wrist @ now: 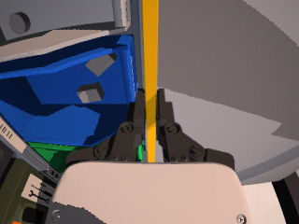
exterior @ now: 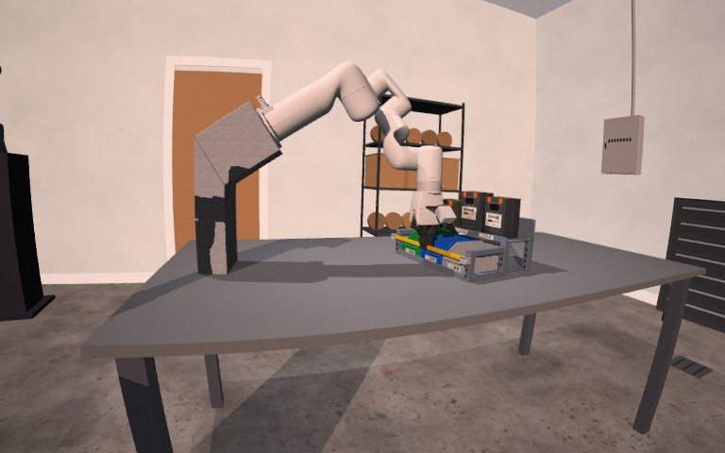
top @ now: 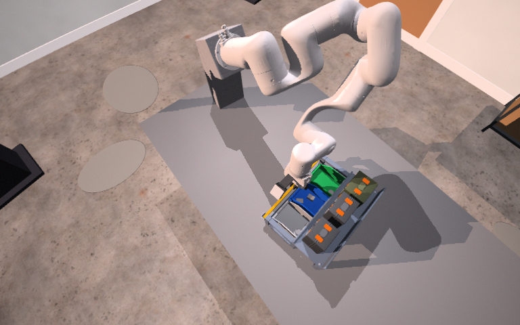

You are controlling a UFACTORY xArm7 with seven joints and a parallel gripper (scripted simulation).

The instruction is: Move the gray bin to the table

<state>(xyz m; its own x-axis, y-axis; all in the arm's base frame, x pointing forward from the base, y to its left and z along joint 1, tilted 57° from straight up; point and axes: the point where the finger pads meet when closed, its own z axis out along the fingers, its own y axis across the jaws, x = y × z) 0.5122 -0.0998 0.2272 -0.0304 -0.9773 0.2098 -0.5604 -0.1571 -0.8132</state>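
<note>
The blue bin is 10 cm ahead of my hand, 3 cm below it and 1 cm to the right of it. Also, from my hand: gray open bin: 12 cm to the right, 10 cm ahead, 3 cm below; green bin: 11 cm to the left, 11 cm ahead, 3 cm below; yellow bar: 2 cm below.
</note>
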